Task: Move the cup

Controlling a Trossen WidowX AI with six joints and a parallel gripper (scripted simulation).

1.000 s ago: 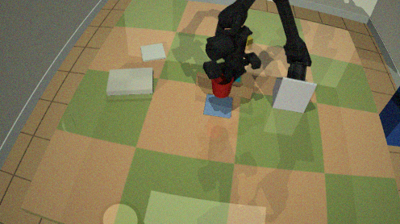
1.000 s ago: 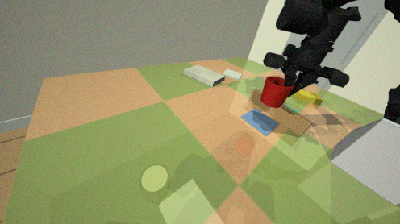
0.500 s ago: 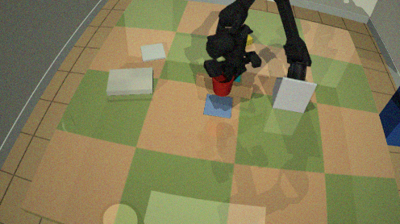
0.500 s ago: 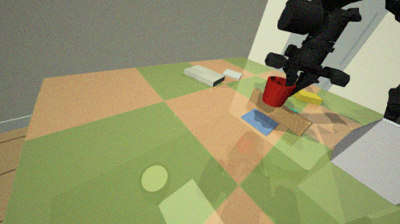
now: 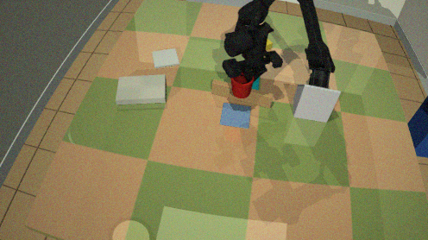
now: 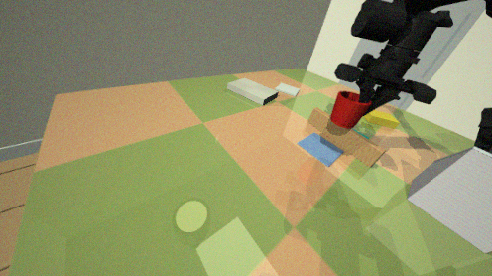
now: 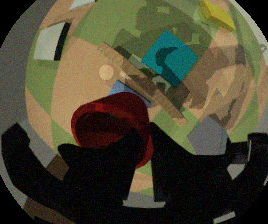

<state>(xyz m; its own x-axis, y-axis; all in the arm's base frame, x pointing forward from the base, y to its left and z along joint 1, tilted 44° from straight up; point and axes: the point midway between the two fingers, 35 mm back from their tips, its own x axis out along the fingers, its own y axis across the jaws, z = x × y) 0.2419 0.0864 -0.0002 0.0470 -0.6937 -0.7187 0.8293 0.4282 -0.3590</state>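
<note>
Now: the teal pad 120 mm below my gripper tip, 110 mm to the right of it and 20 mm ahead of it. Also, from my gripper tip: wooden bar: 100 mm below, 30 mm to the right, 20 mm ahead; blue pad: 120 mm below, 50 mm to the left, 30 mm ahead; red cup: 30 mm ahead, 20 mm to the left.
</note>
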